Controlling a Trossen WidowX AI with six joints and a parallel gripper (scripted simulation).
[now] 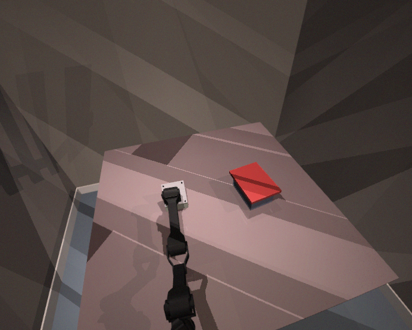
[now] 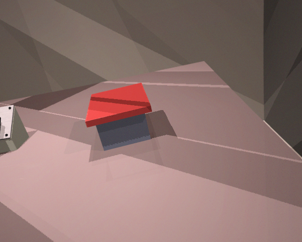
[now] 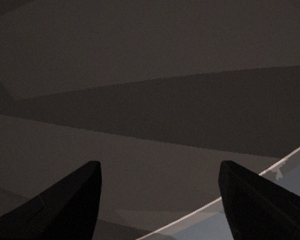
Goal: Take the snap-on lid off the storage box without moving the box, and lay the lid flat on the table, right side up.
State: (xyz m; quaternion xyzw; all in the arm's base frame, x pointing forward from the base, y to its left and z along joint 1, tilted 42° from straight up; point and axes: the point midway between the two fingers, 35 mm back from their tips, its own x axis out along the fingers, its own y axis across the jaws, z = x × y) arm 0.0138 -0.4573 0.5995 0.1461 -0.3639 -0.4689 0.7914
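Now: the red lid 43 cm ahead of my gripper tip, 72 cm to the left of it and 12 cm below it. The rest, counted from my gripper tip: storage box (43 cm ahead, 72 cm to the left, 17 cm below).
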